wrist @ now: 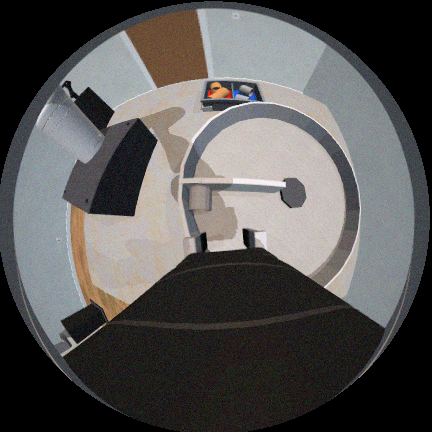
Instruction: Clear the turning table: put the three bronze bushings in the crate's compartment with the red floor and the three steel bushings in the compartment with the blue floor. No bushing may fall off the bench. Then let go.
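Observation:
A grey steel bushing is on the turning table, against the near side of the wiper bar at the left rim. The crate stands beyond the table. Orange-brown bronze bushings lie in its left, red-floored compartment. Grey steel bushings lie in its right, blue-floored compartment. My gripper is open and empty, above the near left part of the turning table, nearer the camera than the steel bushing and a little to its right. The black gripper body hides the near part of the table.
A pale bar crosses from the table's left rim to the dark octagonal hub. The raised rim surrounds the turning table. A dark block with the arm's grey base stands at the left. The arm's shadow falls across the bench.

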